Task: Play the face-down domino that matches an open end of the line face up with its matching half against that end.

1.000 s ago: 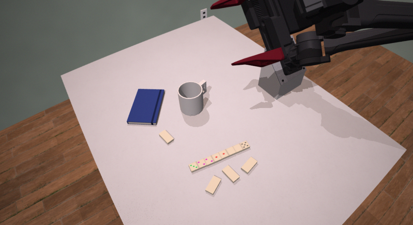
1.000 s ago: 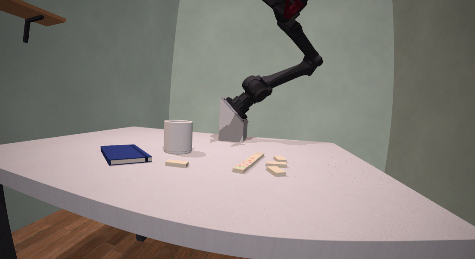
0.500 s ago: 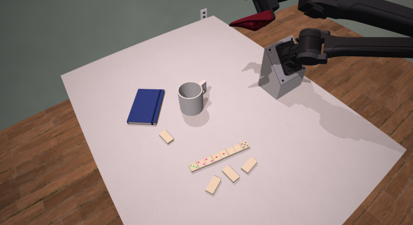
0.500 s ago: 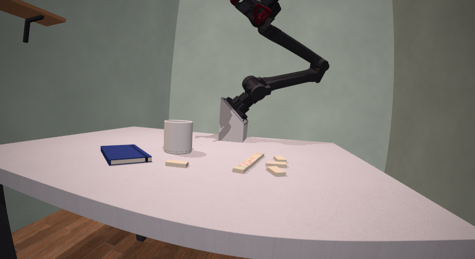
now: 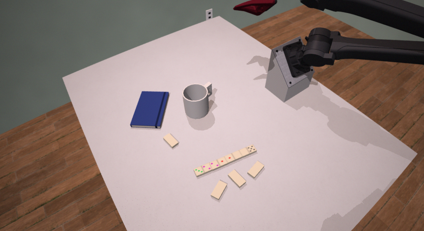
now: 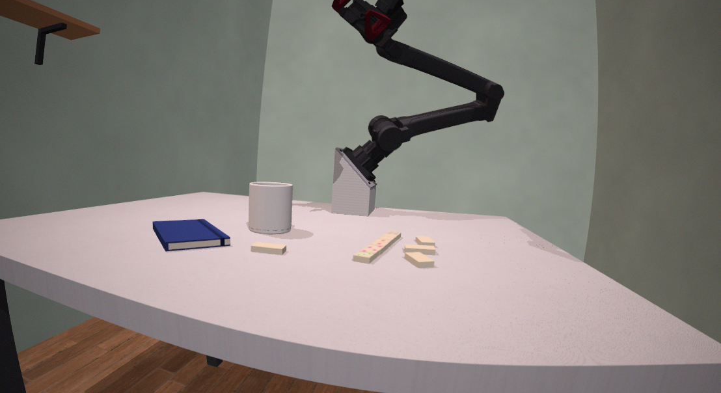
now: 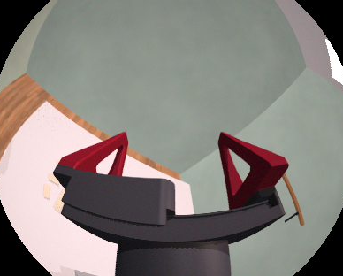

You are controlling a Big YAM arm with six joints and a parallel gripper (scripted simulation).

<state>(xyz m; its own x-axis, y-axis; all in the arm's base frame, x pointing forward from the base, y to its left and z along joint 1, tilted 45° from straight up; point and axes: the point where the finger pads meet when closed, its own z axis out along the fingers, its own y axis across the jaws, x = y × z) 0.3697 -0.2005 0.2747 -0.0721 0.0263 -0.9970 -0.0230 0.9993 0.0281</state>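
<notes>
My hand is 18 cm to the right of the domino and 49 cm above it. From my hand the other things lie so: white mug 3 cm ahead, 14 cm to the right, 46 cm below; then blue notebook 18 cm ahead, 24 cm to the right, 49 cm below.
</notes>
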